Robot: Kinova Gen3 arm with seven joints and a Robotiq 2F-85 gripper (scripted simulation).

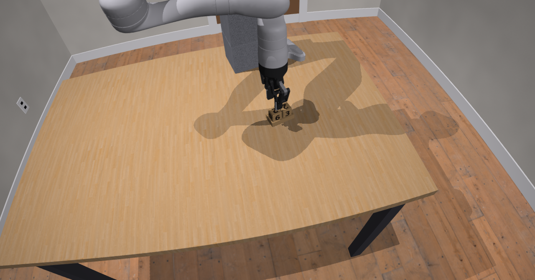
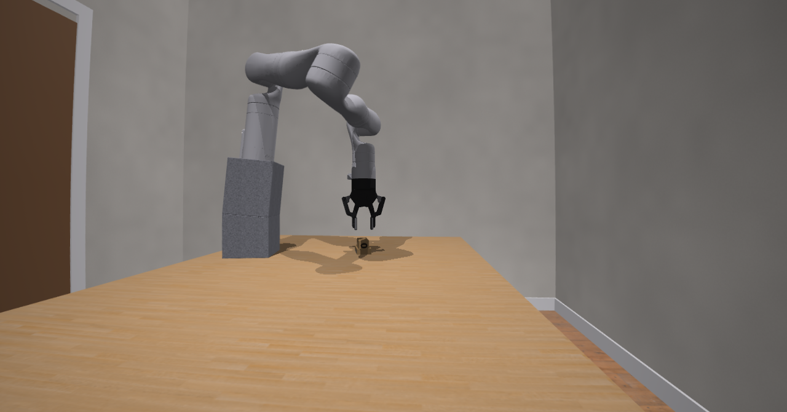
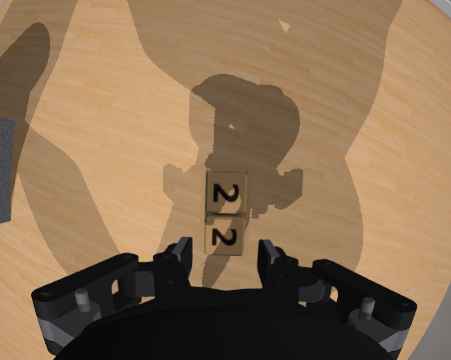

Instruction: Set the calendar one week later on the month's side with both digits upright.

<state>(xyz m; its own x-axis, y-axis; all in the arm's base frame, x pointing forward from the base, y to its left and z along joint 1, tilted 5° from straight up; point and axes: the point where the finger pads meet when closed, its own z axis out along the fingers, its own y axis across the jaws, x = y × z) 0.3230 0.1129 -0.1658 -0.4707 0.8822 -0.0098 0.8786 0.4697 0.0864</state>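
Right now my hand is 1 cm past the wooden tray, 2 cm to the right of it and 8 cm above it.
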